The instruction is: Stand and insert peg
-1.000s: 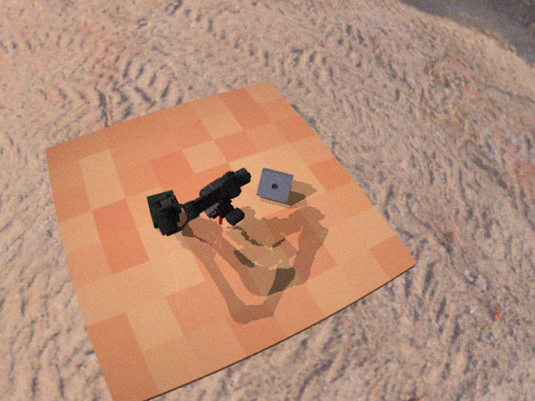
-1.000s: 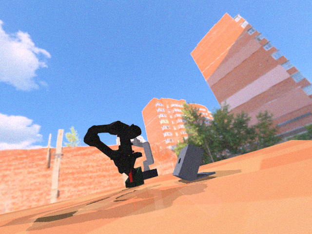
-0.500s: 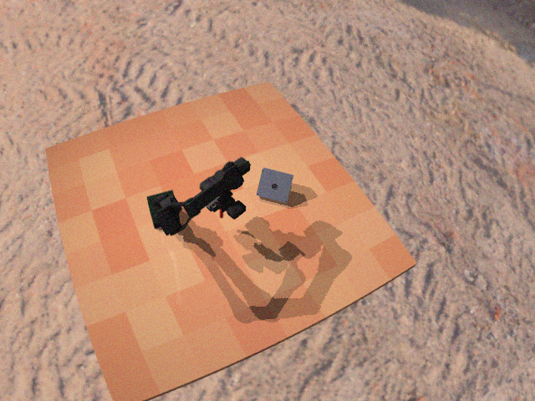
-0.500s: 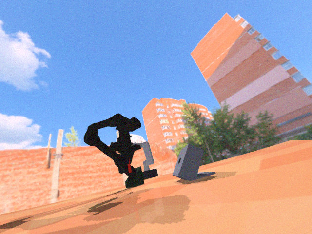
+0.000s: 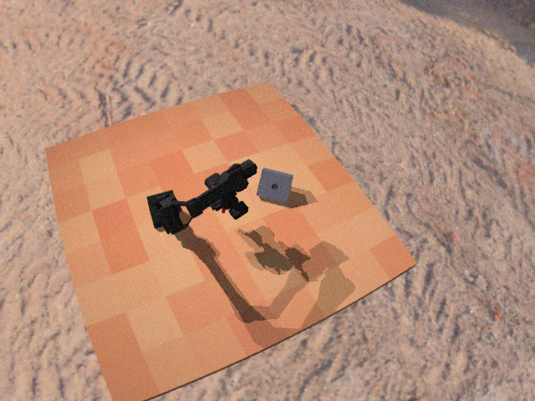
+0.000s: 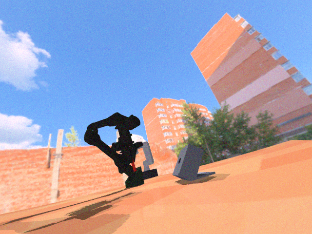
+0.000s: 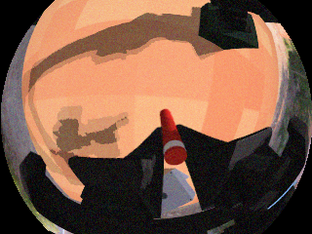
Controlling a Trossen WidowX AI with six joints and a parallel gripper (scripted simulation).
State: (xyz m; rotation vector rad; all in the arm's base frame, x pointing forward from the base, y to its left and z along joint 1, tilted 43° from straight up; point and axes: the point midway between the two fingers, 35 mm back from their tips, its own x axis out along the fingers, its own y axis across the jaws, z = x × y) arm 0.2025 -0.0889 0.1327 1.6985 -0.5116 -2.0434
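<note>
Now: the grey sloped panel 270 mm ahead of my gripper tip, 30 mm to the left of it and 70 mm below it. From my gripper tip the other things lie so: red peg: 20 mm above.
</note>
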